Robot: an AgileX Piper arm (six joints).
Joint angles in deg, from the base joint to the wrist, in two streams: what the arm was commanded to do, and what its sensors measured. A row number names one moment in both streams.
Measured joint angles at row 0:
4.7 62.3 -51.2 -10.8 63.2 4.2
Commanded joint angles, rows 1 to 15:
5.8 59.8 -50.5 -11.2 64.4 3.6
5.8 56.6 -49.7 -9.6 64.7 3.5
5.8 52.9 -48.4 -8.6 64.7 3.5
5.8 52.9 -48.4 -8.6 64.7 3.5
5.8 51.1 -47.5 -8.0 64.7 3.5
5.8 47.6 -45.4 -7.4 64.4 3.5
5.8 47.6 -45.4 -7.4 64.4 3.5
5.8 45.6 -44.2 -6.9 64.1 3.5
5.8 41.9 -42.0 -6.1 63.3 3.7
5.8 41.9 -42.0 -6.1 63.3 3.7
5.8 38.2 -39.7 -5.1 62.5 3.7
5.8 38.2 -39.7 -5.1 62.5 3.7
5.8 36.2 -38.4 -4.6 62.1 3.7
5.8 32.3 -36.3 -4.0 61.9 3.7
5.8 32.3 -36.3 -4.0 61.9 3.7
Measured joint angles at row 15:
5.7 36.8 -38.9 -5.0 63.2 3.8
